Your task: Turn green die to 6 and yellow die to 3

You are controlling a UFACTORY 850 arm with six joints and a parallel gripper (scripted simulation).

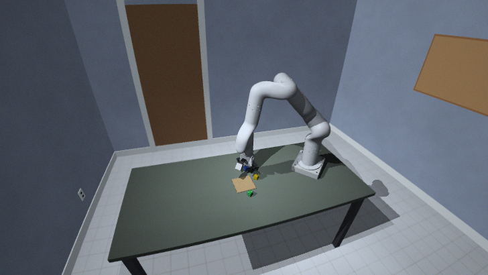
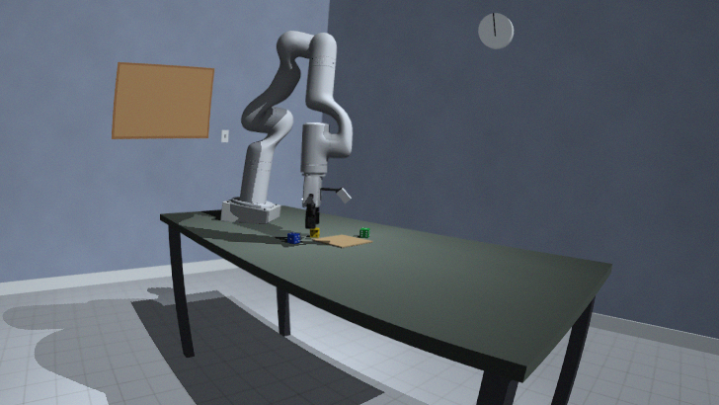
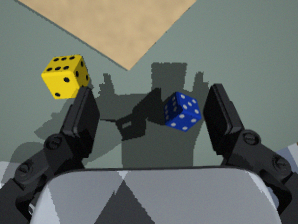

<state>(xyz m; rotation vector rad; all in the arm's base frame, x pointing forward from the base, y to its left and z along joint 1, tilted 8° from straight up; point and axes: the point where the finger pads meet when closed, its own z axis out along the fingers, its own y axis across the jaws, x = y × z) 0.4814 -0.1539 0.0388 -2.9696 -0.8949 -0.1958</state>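
Now: hand 6 cm to the right of the yellow die, 5 cm past it and 4 cm above it. The rest, counted from my hand: green die: 19 cm to the left, 7 cm ahead, 4 cm below; tan mat: 7 cm to the left, 6 cm below, 6 cm ahead; blue die: 6 cm to the right, 4 cm below, 3 cm behind.
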